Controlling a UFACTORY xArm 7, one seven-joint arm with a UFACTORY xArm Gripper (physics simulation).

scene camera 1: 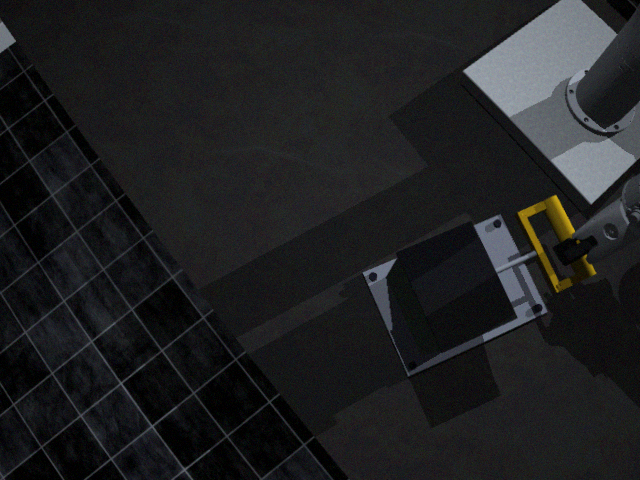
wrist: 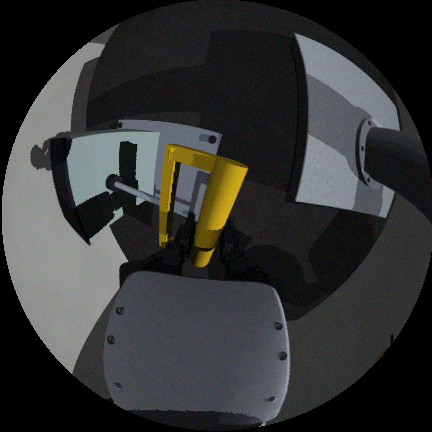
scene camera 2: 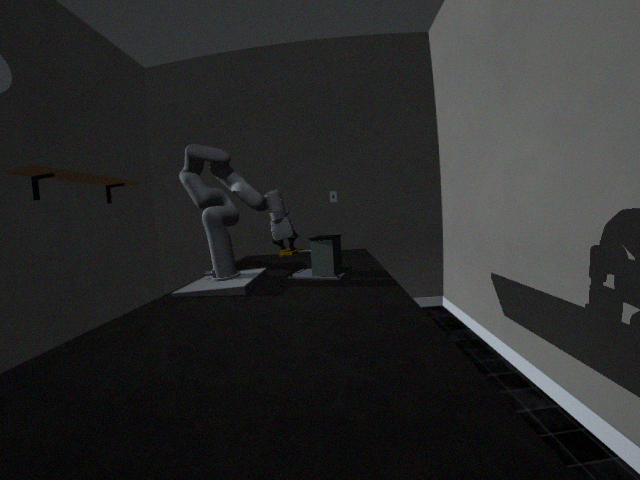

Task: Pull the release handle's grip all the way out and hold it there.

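Observation:
The release handle is a yellow frame whose thick round grip point(scene camera 1: 560, 212) point(wrist: 223, 195) is its outer bar; in the scene camera 2 view the yellow handle point(scene camera 2: 288, 252) is small. A thin grey rod point(scene camera 1: 516, 261) point(wrist: 136, 192) joins the frame to a box point(scene camera 1: 454, 284) point(scene camera 2: 323, 257) point(wrist: 97, 165) with a dark top and pale front, and a length of rod shows between box and frame. My gripper point(scene camera 1: 576, 249) point(scene camera 2: 285, 248) point(wrist: 208, 226) is shut on the grip, nearer one end of it, with one black finger on each side. The fingertips are partly hidden in shadow.
The box stands on a grey bolted base plate point(scene camera 1: 382, 299) point(wrist: 185, 131). The arm's pale base slab point(scene camera 1: 527, 72) point(scene camera 2: 217, 287) point(wrist: 325, 165) is close to the handle's outer side. A wooden shelf point(scene camera 2: 77, 177) hangs on the left wall. Tiled floor point(scene camera 1: 103, 310) lies beyond the table edge.

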